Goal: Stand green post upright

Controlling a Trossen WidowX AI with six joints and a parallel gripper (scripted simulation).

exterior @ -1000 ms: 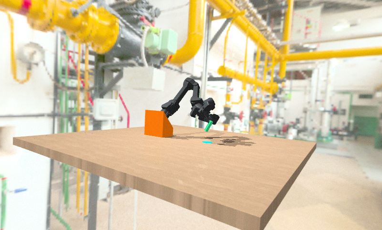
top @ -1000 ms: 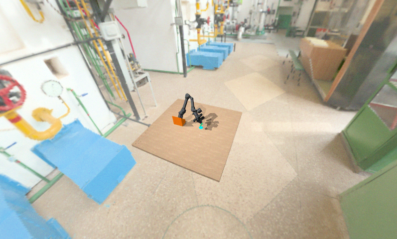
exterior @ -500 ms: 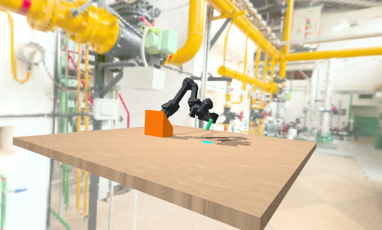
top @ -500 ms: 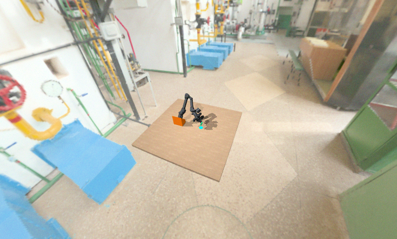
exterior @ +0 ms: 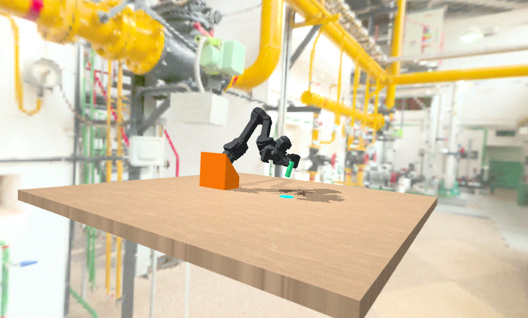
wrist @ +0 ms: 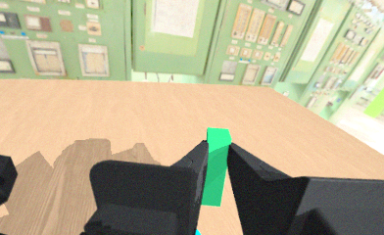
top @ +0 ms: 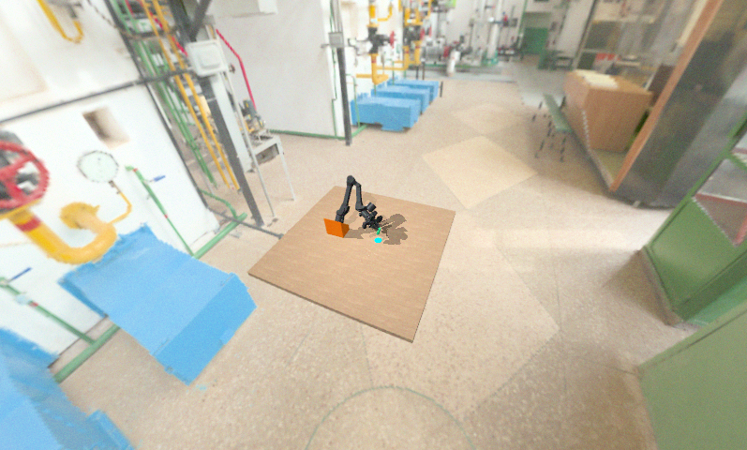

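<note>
Now: gripper tip 2 cm past the cyan circle, 2 cm to the right of it and 14 cm above it. From my gripper tip the other things lie so: green post: 2 cm below.
</note>
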